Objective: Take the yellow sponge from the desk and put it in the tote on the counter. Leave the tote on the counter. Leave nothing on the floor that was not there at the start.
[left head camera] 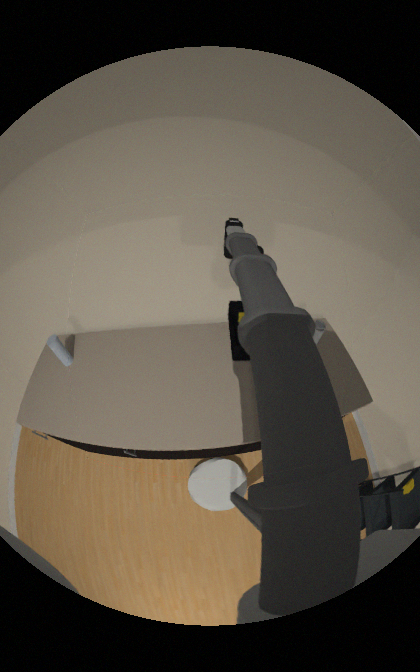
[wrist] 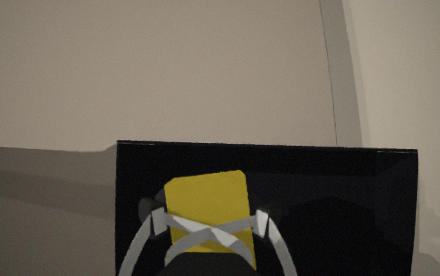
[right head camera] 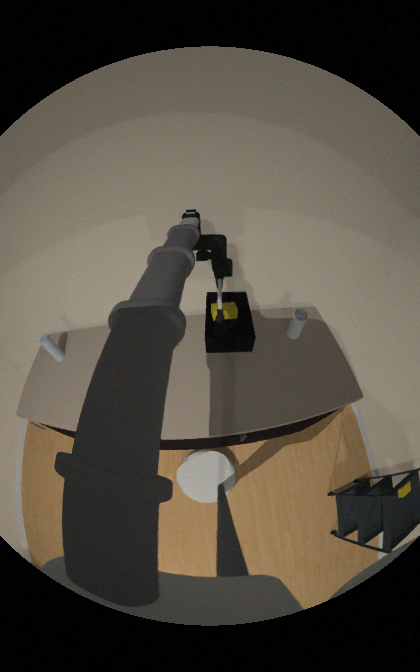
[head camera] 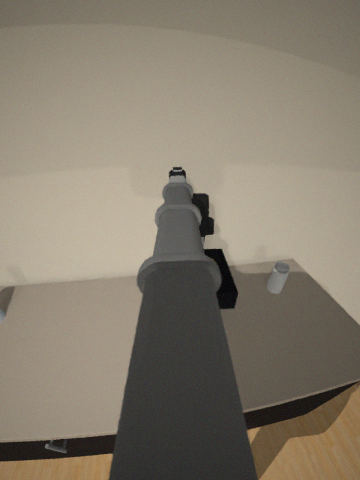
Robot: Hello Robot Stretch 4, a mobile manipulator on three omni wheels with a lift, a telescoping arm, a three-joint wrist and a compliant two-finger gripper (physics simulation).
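Places are measured from the robot's base along level axes (x right, y down, z ahead), in millimetres.
Pixels of known places: gripper, fingertip midpoint: point(wrist: 208, 207).
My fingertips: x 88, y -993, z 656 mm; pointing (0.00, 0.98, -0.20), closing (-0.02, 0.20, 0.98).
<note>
Ahead of a thing's pixels: the offset from my fingertips to its top centre. Level surfaces: height alone.
The yellow sponge {dx +18, dy -54, dz +10 mm} point(left head camera: 241, 318) point(right head camera: 231, 310) point(wrist: 207, 195) is between the two fingers of my gripper point(right head camera: 220, 316) point(wrist: 208, 207), which is shut on it. The black tote {dx +39, dy +10, dz +45 mm} point(head camera: 228, 295) point(left head camera: 233, 337) point(right head camera: 230, 345) point(wrist: 135, 159) stands on the counter {dy +110 mm} point(head camera: 300, 340) point(left head camera: 150, 390) point(right head camera: 280, 380) point(wrist: 200, 75), near the wall. In the wrist view the sponge lies within the tote's outline, towards its left side. How far the sponge is above the tote's bottom I cannot tell. In the head camera view my arm hides the sponge and the fingers.
A grey-white cylinder {dx +359, dy -38, dz -9 mm} point(head camera: 278, 278) point(right head camera: 296, 325) stands on the counter right of the tote. A pale blue cylinder point(left head camera: 60, 350) point(right head camera: 52, 348) stands at its left end. A white round object point(left head camera: 215, 482) point(right head camera: 200, 475) is on the floor before the counter. A dark stepladder-like frame point(right head camera: 398, 520) stands at the right.
</note>
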